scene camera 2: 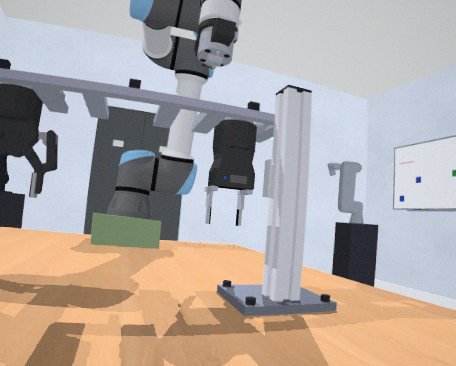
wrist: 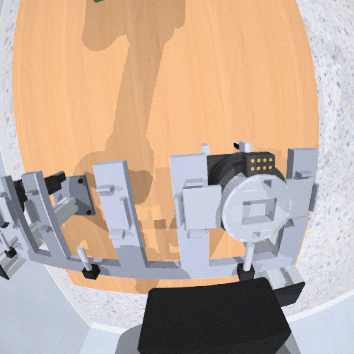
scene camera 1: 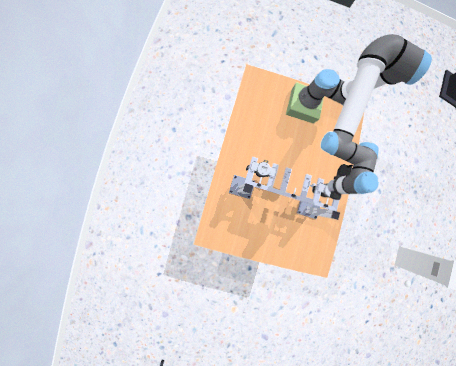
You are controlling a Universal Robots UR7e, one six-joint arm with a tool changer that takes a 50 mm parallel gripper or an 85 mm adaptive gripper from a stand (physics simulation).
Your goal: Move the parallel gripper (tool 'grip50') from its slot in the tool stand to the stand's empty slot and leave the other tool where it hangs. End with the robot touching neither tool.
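Frame: origin at the arm's base, x ahead, y left, z up, level; centimetres.
Where they show: end effector, tool point: (scene camera 2: 214,58); arm's base, origin of the base link: (scene camera 2: 128,218) (scene camera 1: 309,98).
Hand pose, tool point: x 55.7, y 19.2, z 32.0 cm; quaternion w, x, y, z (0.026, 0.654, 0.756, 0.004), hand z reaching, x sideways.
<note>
Each offset is from my tool point to the top centre of the thing. "pt": to the spot under its first point. Level surfaces: height alone.
The parallel gripper (scene camera 2: 223,224) (wrist: 225,148) hangs upright in an end slot of the stand (scene camera 1: 280,191) (scene camera 2: 120,92) (wrist: 165,270), its fingers apart with nothing between them. Its round tool plate @(pt dx -0.6, dy +5.3, dz -11.4 cm) (wrist: 256,207) faces up between two fork arms. The arm's bare tool changer (scene camera 2: 216,52) is above the rail, apart from this tool; its coupling face carries no tool. The adaptive gripper (scene camera 1: 263,169) (scene camera 2: 20,120) hangs in the slot at the other end. The middle slot, beside the fork arm (scene camera 2: 95,102) (wrist: 116,205), is empty.
Black-capped pins @(pt dx +10.4, dy -11.5, dz -11.0 cm) (scene camera 2: 135,83) (wrist: 90,271) stand on the rail. A pale post @(pt dx +11.9, dy +11.2, dz -24.5 cm) (scene camera 2: 290,195) rises from a base plate @(pt dx +13.9, dy +10.2, dz -39.0 cm) (scene camera 2: 280,305) on the wooden table @(dz -40.2 cm) (scene camera 1: 250,110). The arm's base sits on a green block (scene camera 1: 303,112) (scene camera 2: 125,231). A black block (wrist: 215,317) fills the lower wrist view.
</note>
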